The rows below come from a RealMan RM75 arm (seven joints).
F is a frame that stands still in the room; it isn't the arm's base.
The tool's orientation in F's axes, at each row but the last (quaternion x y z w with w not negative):
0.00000 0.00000 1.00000 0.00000
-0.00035 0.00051 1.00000 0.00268
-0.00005 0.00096 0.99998 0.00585
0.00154 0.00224 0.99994 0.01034
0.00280 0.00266 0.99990 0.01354
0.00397 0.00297 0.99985 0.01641
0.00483 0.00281 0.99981 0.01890
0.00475 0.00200 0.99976 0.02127
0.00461 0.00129 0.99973 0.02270
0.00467 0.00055 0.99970 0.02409
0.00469 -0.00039 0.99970 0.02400
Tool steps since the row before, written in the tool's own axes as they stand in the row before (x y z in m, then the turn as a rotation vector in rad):
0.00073 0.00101 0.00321 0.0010 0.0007 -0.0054
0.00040 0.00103 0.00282 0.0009 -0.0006 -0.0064
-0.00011 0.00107 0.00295 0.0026 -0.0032 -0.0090
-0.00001 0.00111 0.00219 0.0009 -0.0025 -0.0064
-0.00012 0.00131 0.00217 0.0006 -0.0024 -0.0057
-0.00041 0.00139 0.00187 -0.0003 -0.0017 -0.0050
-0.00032 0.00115 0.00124 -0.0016 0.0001 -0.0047
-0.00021 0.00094 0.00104 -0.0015 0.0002 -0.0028
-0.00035 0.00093 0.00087 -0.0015 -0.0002 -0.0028
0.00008 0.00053 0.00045 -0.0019 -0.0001 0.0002
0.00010 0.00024 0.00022 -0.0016 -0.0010 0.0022
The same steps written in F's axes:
-0.00073 -0.00101 0.00321 -0.0010 -0.0007 -0.0054
-0.00041 -0.00102 0.00282 -0.0009 0.0006 -0.0064
0.00010 -0.00107 0.00295 -0.0026 0.0032 -0.0090
-0.00001 -0.00110 0.00219 -0.0009 0.0025 -0.0064
0.00010 -0.00130 0.00218 -0.0006 0.0024 -0.0057
0.00038 -0.00139 0.00188 0.0003 0.0017 -0.0050
0.00029 -0.00115 0.00124 0.0015 -0.0002 -0.0047
0.00018 -0.00094 0.00104 0.0015 -0.0003 -0.0028
0.00032 -0.00094 0.00087 0.0015 0.0001 -0.0028
-0.00010 -0.00053 0.00045 0.0019 0.0000 0.0002
-0.00011 -0.00024 0.00022 0.0017 0.0009 0.0022

